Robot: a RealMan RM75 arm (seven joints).
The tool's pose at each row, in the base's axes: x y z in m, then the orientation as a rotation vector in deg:
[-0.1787, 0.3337, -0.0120, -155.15, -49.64, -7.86]
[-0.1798, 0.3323, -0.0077, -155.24, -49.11, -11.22]
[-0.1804, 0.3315, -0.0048, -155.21, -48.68, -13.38]
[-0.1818, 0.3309, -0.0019, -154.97, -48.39, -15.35]
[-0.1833, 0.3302, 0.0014, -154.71, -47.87, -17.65]
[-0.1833, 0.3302, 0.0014, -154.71, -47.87, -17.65]
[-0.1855, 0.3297, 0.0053, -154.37, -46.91, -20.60]
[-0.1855, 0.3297, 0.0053, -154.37, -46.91, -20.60]
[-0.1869, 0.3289, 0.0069, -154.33, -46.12, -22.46]
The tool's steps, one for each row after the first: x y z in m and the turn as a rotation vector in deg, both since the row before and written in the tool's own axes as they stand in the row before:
[-0.0009, -0.0006, -0.0045, -0.83, 2.21, 0.02]
[-0.0003, -0.0004, -0.0030, -0.47, 1.46, 0.06]
[-0.0008, -0.0010, -0.0030, -0.28, 1.37, -0.05]
[-0.0007, -0.0011, -0.0035, -0.33, 1.62, 0.07]
[0.0000, 0.0000, 0.0000, 0.00, 0.00, 0.00]
[-0.0009, -0.0017, -0.0041, -0.42, 2.12, 0.28]
[0.0000, 0.0000, 0.0000, 0.00, 0.00, 0.00]
[-0.0010, -0.0005, -0.0020, -0.42, 1.31, 0.31]

